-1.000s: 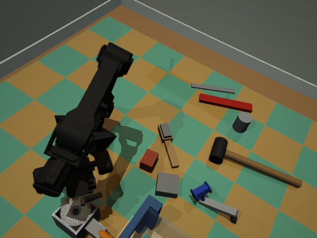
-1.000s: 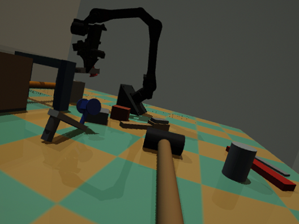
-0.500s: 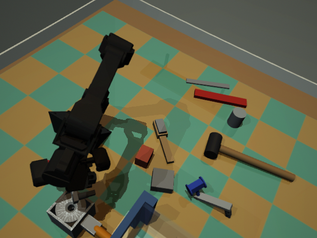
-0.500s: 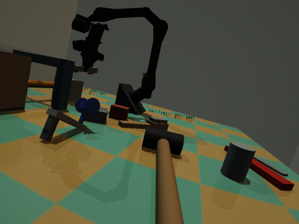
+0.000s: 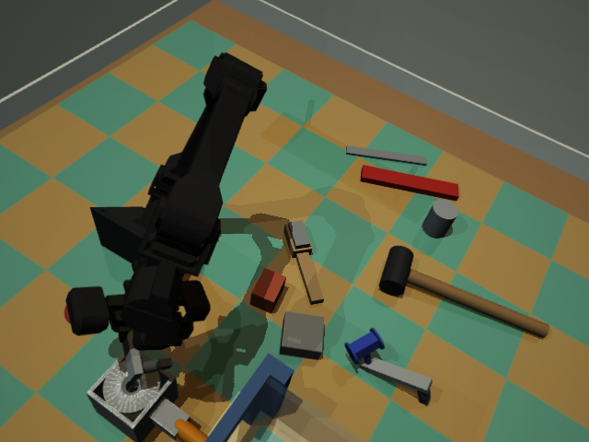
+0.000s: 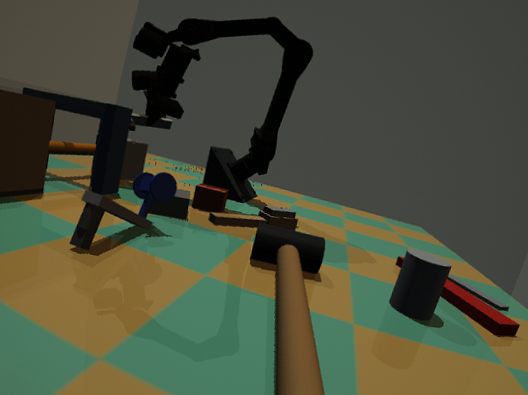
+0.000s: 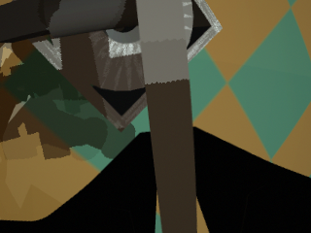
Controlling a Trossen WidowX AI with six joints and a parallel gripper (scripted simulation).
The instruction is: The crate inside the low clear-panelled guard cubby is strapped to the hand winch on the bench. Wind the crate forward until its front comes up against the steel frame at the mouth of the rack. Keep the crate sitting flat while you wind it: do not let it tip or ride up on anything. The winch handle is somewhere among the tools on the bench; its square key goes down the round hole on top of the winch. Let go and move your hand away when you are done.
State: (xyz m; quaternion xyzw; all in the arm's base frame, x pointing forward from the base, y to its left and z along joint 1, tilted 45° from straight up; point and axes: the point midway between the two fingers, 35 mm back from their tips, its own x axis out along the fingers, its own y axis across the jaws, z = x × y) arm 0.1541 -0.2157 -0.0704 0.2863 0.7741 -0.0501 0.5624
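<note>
The red cylindrical grip is 60 mm behind my gripper tip and 30 mm above it. Also, from my gripper tip: grey block: 190 mm ahead, 220 mm to the left, 120 mm below; red-knobbed winch handle: 10 mm behind, 10 mm above; boxy winch: 20 mm ahead, 40 mm to the right, 110 mm below.
</note>
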